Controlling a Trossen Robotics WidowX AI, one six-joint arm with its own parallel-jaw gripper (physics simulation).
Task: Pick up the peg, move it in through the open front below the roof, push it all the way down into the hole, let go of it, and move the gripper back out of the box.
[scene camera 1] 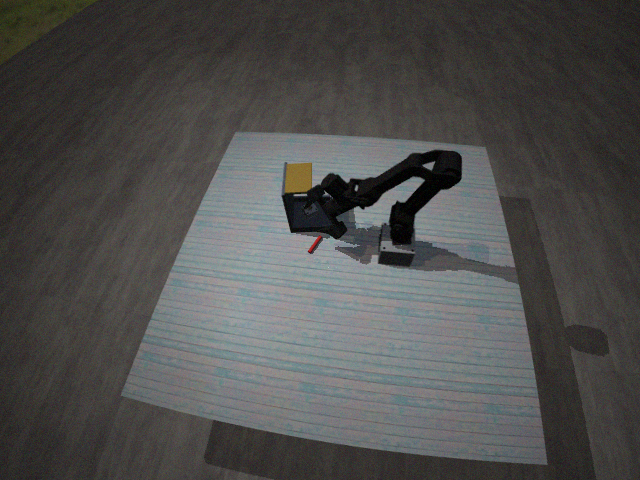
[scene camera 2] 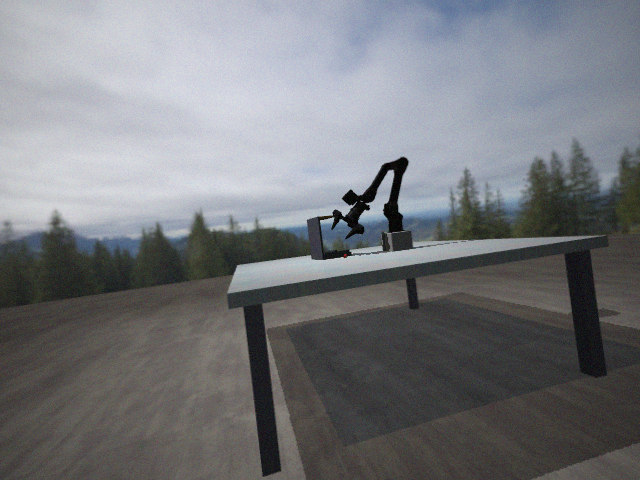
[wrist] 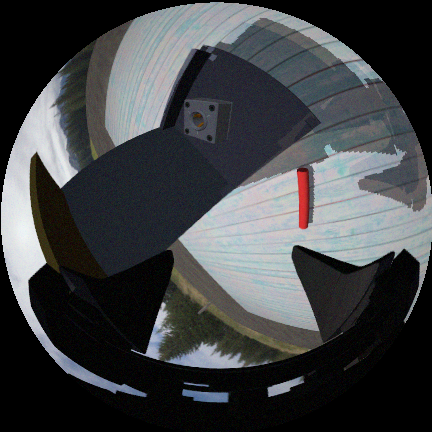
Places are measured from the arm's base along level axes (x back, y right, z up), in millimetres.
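Where they show: gripper, fingertip midpoint: [scene camera 1: 310,220] [scene camera 2: 338,234] [wrist: 234,255]; arm's base at its link origin: [scene camera 1: 400,236] [scene camera 2: 396,231].
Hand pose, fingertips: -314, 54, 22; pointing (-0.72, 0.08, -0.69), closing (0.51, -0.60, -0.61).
Observation:
Things, the pixels of their top centre, and the offset from my fingertips, as dx, dy, dz. "*": a spot on its surface instead. Level surfaces: height alone.
- red peg at its top centre: [wrist: 302,203] [scene camera 1: 314,243] [scene camera 2: 344,254] +8, -30, -107
- dark floor plate at a spot on its surface: [wrist: 265,115] * +34, +74, -113
- grey square block at its top centre: [wrist: 195,120] [scene camera 1: 309,207] -17, +122, -80
- striped table top at its surface level: dz -121
The red peg [scene camera 1: 314,244] [scene camera 2: 345,255] [wrist: 303,199] lies flat on the table, beside the box and outside it. The box has a dark back wall [scene camera 2: 315,238] [wrist: 140,200], a yellow roof [scene camera 1: 298,177] [wrist: 75,230] and a dark floor plate [wrist: 265,115]. A grey square block [wrist: 222,122] with a round hole stands on the floor plate; the hole looks empty. My gripper [scene camera 1: 324,220] [scene camera 2: 340,232] [wrist: 234,255] is open and empty. It hangs above the table near the box's open side, one finger close to the roof's edge, the other higher than the peg and apart from it.
The arm's grey base [scene camera 1: 396,253] [scene camera 2: 399,240] stands on the striped table top [scene camera 1: 330,351], to the right of the box in both scene views. Shadows of the arm fall on the table between the box and the base.

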